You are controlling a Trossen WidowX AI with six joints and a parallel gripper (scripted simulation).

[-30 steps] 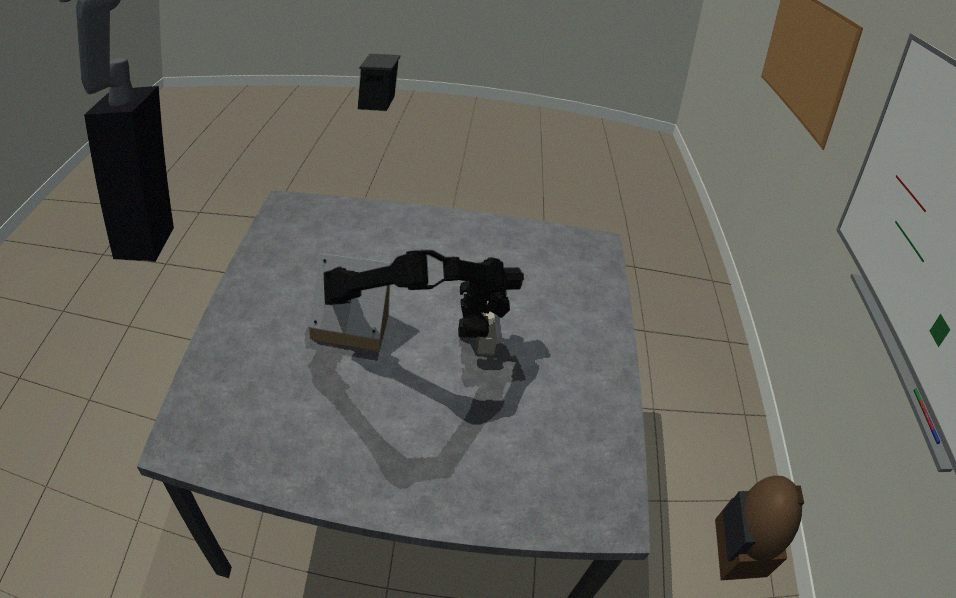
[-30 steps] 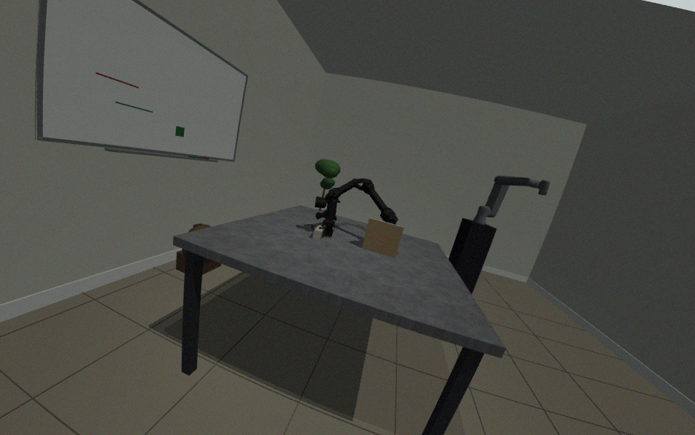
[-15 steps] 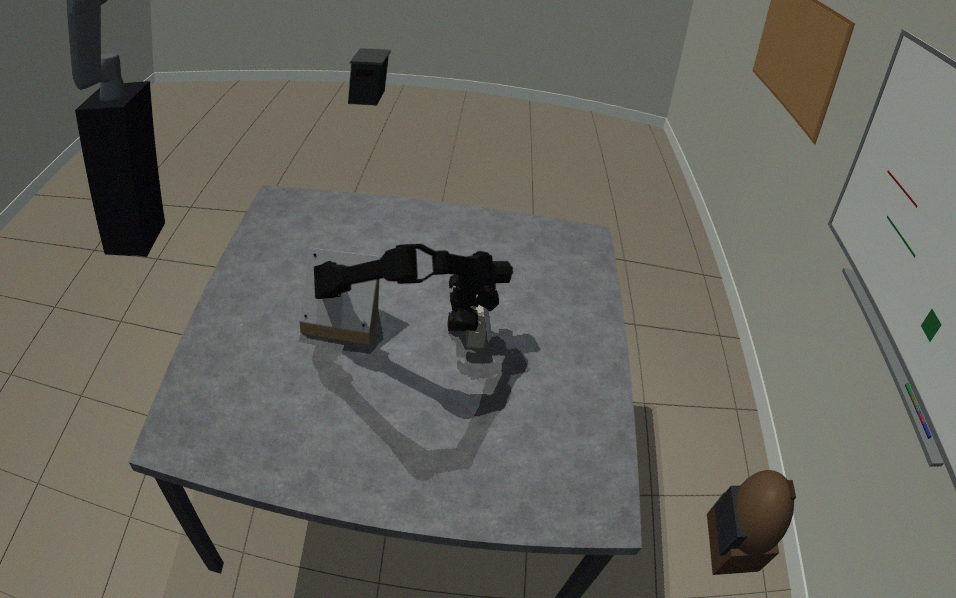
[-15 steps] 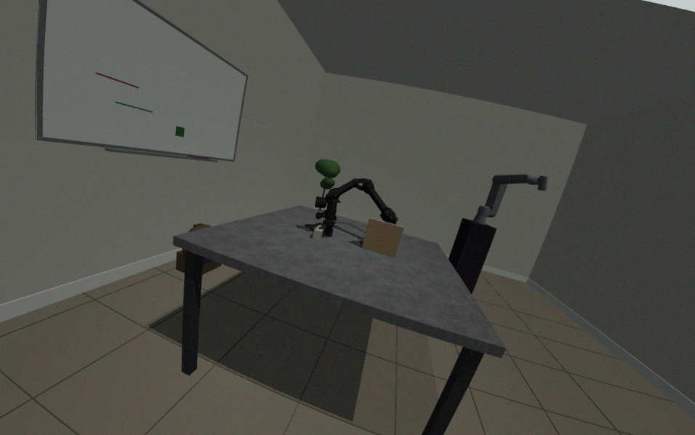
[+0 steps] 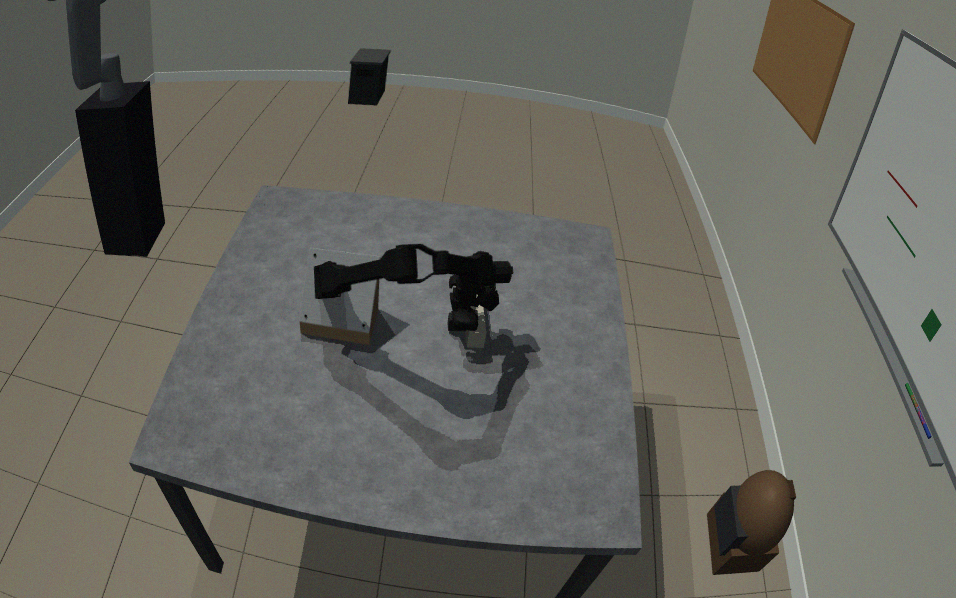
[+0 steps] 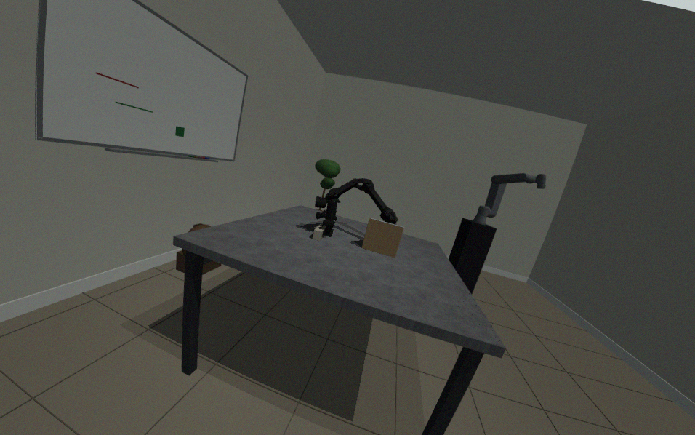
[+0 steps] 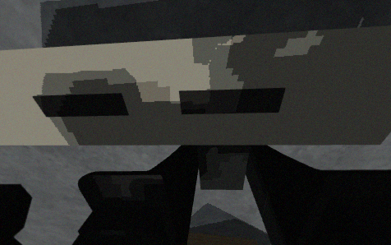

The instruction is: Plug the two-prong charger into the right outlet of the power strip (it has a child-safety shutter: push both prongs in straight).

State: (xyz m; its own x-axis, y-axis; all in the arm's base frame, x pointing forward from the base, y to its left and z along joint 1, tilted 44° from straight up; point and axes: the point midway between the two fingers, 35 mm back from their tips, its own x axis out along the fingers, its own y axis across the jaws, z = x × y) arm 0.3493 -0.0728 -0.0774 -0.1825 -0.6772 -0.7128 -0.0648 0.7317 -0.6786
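Right now the dark charger is 20 mm ahead of my gripper tip and 10 mm above it.
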